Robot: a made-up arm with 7 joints. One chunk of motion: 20 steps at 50 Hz.
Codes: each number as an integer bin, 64 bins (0 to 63) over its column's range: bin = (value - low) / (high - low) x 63, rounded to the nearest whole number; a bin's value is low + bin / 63 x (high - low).
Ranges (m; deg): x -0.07..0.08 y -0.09..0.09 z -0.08..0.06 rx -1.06..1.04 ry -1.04..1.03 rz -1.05..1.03
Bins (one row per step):
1: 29 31 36 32 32 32
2: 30 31 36 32 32 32
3: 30 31 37 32 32 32
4: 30 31 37 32 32 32
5: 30 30 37 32 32 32
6: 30 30 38 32 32 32
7: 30 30 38 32 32 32
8: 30 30 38 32 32 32
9: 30 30 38 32 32 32
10: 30 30 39 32 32 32
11: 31 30 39 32 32 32
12: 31 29 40 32 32 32
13: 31 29 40 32 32 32
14: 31 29 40 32 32 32
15: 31 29 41 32 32 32
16: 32 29 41 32 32 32
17: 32 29 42 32 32 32
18: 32 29 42 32 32 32
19: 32 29 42 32 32 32
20: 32 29 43 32 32 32
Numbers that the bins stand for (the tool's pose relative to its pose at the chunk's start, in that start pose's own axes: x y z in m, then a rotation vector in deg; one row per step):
1: -0.0010 -0.0014 0.0000 0.01 0.01 0.01
2: 0.0014 -0.0014 0.0000 0.01 0.01 0.01
3: 0.0014 -0.0014 0.0022 0.01 0.01 0.01
4: 0.0014 -0.0014 0.0022 0.01 0.01 0.01
5: 0.0014 -0.0043 0.0022 0.01 0.01 0.01
6: 0.0014 -0.0043 0.0044 0.01 0.01 0.01
7: 0.0014 -0.0043 0.0044 0.01 0.01 0.01
8: 0.0014 -0.0043 0.0044 0.01 0.01 0.01
9: 0.0014 -0.0043 0.0044 0.01 0.01 0.01
10: 0.0014 -0.0043 0.0067 0.01 0.01 0.01
11: 0.0038 -0.0043 0.0067 0.01 0.01 0.01
12: 0.0038 -0.0071 0.0089 0.01 0.01 0.01
13: 0.0038 -0.0071 0.0089 0.01 0.01 0.01
14: 0.0038 -0.0071 0.0089 0.01 0.01 0.01
15: 0.0038 -0.0071 0.0111 0.01 0.01 0.01
16: 0.0062 -0.0071 0.0111 0.01 0.01 0.01
17: 0.0062 -0.0071 0.0133 0.01 0.01 0.01
18: 0.0062 -0.0071 0.0133 0.01 0.01 0.01
19: 0.0062 -0.0071 0.0133 0.01 0.01 0.01
20: 0.0062 -0.0071 0.0156 0.01 0.01 0.01

